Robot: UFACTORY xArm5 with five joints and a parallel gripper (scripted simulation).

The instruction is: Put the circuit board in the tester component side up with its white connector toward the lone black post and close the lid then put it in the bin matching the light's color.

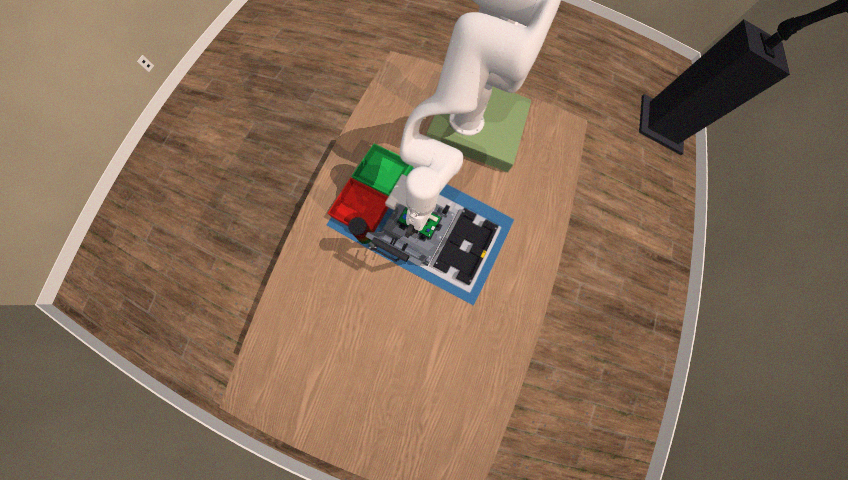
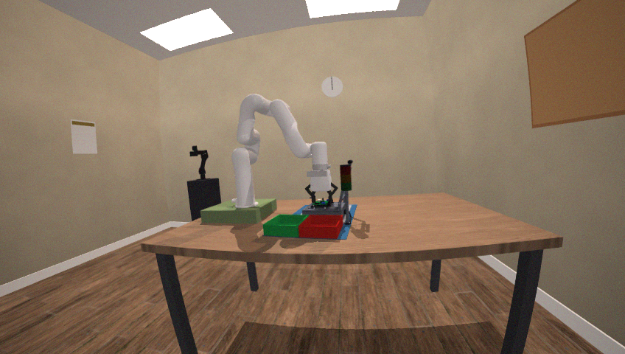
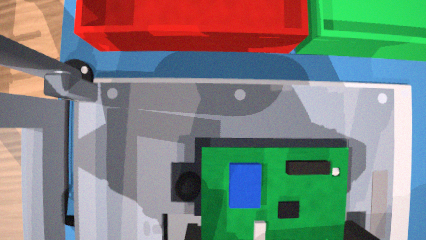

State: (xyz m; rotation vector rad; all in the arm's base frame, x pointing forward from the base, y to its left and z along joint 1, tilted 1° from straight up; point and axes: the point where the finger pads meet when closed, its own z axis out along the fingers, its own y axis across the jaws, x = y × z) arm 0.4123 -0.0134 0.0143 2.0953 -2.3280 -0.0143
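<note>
Now: hand right at the green circuit board. The rest, counted from my hand: clear lid: 120 mm ahead, 10 mm to the right, 100 mm above; then red bin: 20 mm ahead, 200 mm to the right, 70 mm below; then green bin: 130 mm behind, 190 mm to the right, 70 mm below.
</note>
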